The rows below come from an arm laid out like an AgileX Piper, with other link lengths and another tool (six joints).
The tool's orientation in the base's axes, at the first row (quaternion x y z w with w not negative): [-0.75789 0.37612 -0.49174 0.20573]
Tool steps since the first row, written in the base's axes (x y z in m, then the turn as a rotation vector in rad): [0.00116 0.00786 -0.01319 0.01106 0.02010 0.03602]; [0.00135 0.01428 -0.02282 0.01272 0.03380 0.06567]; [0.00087 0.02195 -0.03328 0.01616 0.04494 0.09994]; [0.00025 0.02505 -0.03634 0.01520 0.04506 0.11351]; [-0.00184 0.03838 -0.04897 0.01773 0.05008 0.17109]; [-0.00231 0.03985 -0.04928 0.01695 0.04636 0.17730]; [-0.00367 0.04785 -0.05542 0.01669 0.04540 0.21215]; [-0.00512 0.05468 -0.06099 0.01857 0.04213 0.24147]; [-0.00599 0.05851 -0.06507 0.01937 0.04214 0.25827]
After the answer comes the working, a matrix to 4 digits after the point.
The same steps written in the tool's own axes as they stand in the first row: [-0.01359 0.00359 0.00628 0.00833 -0.04134 -0.00676]; [-0.02419 0.00603 0.01024 0.01565 -0.07082 -0.01886]; [-0.03641 0.00849 0.01388 0.02808 -0.10250 -0.03121]; [-0.04075 0.00884 0.01446 0.03578 -0.11147 -0.03794]; [-0.05900 0.00979 0.01726 0.06650 -0.15483 -0.06081]; [-0.06043 0.00924 0.01688 0.07286 -0.15643 -0.06398]; [-0.07055 0.00887 0.01784 0.09413 -0.17948 -0.07920]; [-0.07945 0.00888 0.01855 0.11441 -0.19810 -0.08998]; [-0.08503 0.00956 0.01930 0.12451 -0.20985 -0.09651]
The tool's axes in the first row as the columns of a matrix, in the base's axes (rounded; the answer above uses it unrounded):
[0.2334 -0.3678 0.9001]
[-0.7724 -0.6324 -0.0581]
[0.5906 -0.6818 -0.4317]

